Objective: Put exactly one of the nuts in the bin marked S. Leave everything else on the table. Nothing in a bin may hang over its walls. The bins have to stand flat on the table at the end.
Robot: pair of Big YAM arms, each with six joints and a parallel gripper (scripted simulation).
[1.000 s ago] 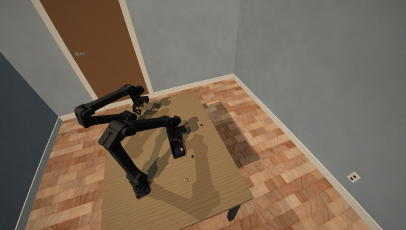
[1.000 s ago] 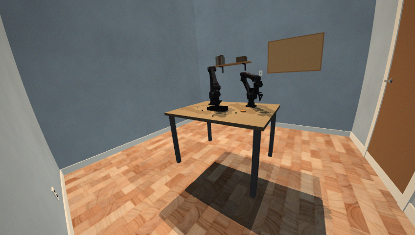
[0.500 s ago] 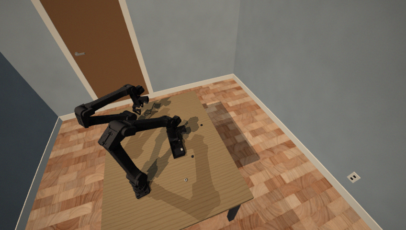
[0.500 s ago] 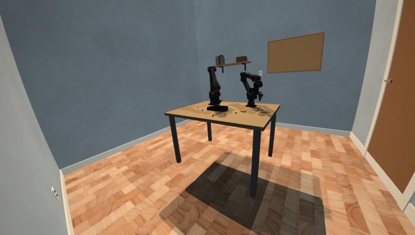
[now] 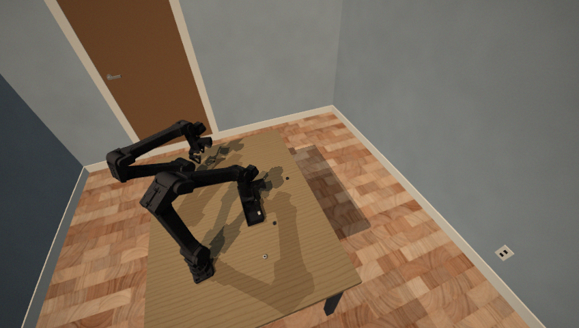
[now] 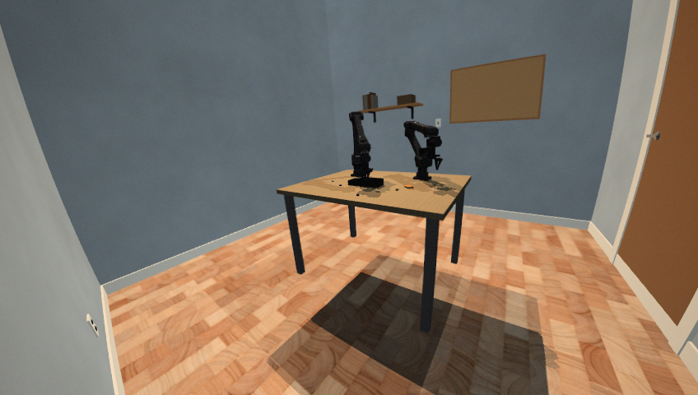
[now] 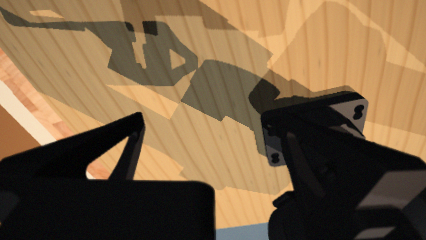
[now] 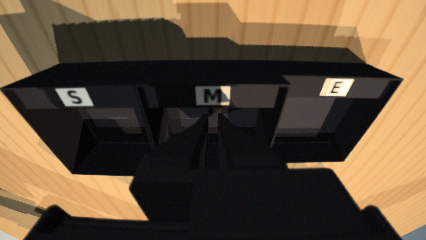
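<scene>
The black bin strip lies right at my right hand. From my right hand the other things lie so: silver nut 2 cm behind, 31 cm to the right, 2 cm below; small bolt 8 cm ahead, 27 cm to the left, 2 cm below; orange block 1 cm behind, 32 cm to the left, 2 cm below.
</scene>
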